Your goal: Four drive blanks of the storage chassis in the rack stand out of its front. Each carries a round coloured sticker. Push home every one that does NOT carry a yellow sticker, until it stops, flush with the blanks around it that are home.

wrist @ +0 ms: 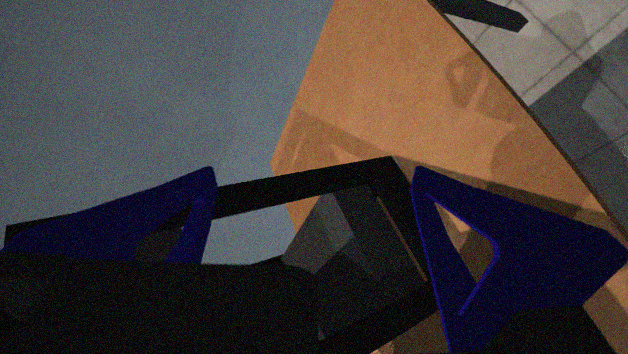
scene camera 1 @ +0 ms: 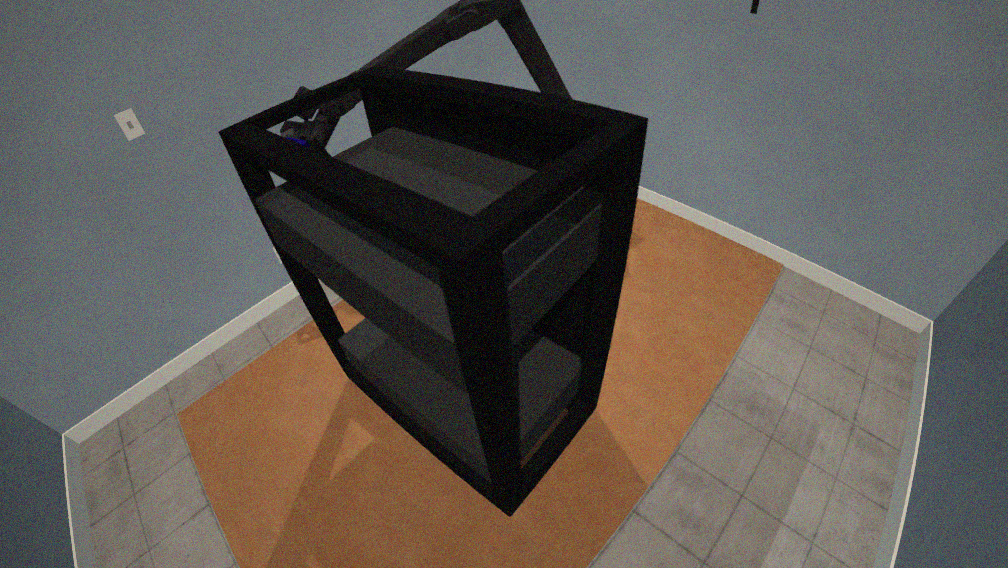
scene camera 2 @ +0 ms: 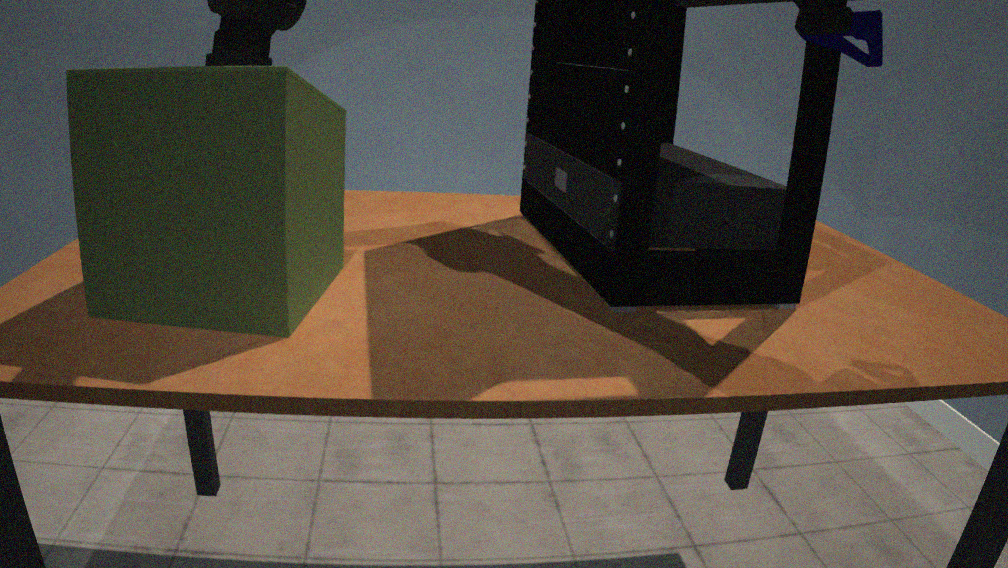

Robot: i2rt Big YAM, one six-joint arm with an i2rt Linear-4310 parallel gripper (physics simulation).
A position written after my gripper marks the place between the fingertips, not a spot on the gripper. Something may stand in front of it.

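A rack point(scene camera 1: 483, 230) is visible; the rack appears in the wrist view point(wrist: 368, 286) and in scene camera 2 point(scene camera 2: 602, 181) too. Present as well: my gripper point(scene camera 2: 885, 20), which the wrist view point(wrist: 314, 177) also shows.
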